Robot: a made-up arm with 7 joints.
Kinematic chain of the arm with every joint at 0, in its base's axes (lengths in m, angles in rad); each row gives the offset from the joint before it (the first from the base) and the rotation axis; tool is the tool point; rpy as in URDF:
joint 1: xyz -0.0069 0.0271 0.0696 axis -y
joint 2: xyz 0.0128 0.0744 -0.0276 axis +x
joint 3: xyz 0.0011 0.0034 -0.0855 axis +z
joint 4: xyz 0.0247 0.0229 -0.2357 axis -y
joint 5: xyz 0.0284 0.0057 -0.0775 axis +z
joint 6: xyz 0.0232 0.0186 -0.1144 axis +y
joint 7: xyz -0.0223 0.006 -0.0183 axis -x
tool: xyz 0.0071 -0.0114 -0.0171 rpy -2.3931 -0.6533 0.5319
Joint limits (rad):
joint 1: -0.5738..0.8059
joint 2: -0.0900..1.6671
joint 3: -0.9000..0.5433
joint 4: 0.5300..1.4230
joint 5: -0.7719..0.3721
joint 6: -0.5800..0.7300
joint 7: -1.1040..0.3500
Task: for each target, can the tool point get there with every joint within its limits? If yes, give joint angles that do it. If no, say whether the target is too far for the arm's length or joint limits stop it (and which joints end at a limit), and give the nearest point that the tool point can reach.
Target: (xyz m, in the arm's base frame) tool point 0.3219 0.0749 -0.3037
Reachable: yes | joints 0.1761 0.0882 -0.4603 1.0606 -0.4282 0.0337 -0.7045
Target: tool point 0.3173 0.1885 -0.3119
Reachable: yes | joints 0.2183 0.5094 -0.7484 0.9585 -0.2238 -0.4539 -0.9797
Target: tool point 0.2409 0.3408 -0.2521
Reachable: yes | joints 0.0033 0.7562 -0.3067 1.2049 0.0561 0.5370 0.0771
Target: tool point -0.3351 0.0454 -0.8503
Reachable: no: too far | nearest point -0.1634 0.0703 -0.4737 | short by 0.415 m
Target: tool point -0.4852 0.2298 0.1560
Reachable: no: joint limits stop it (at a limit: joint 1, joint 2, joint 3, joint 4, joint 6, joint 7) | nearest point -0.0119 0.3979 0.3283 | short by 0.531 m
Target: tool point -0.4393 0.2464 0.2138
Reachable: no: joint limits stop it (at a limit: joint 1, joint 2, joint 3, joint 4, joint 6, joint 7) | nearest point -0.0119 0.3979 0.3283 | short by 0.468 m
